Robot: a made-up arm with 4 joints.
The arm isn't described. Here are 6 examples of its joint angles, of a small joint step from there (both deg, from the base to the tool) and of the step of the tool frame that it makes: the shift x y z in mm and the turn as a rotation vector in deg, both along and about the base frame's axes.
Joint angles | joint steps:
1: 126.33 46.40 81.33 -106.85 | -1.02 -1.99 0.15 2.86
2: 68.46 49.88 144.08 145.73 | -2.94 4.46 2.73 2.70
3: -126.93 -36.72 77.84 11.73 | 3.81 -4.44 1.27 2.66
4: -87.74 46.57 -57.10 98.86 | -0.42 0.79 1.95 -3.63
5: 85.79 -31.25 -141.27 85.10 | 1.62 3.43 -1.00 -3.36
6: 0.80 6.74 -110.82 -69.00 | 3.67 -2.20 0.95 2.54
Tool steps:
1: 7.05 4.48 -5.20 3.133 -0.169 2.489
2: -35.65 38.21 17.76 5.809 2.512 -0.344
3: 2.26 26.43 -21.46 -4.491 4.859 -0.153
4: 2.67 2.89 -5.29 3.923 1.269 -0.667
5: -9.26 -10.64 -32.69 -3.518 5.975 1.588
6: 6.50 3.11 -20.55 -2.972 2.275 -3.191
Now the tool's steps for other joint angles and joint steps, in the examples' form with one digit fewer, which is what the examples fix.
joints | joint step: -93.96 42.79 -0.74 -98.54 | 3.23 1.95 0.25 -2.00
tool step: -2.3 14.3 6.1 -3.05 0.05 0.20
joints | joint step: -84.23 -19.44 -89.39 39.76 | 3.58 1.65 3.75 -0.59
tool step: -6.2 14.8 4.1 -0.20 -1.86 -1.49
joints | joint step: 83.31 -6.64 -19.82 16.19 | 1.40 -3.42 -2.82 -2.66
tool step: -11.0 13.0 6.1 -4.34 -5.94 0.00
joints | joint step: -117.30 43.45 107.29 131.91 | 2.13 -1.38 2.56 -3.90
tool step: 0.6 15.1 5.5 -2.75 -1.84 4.03
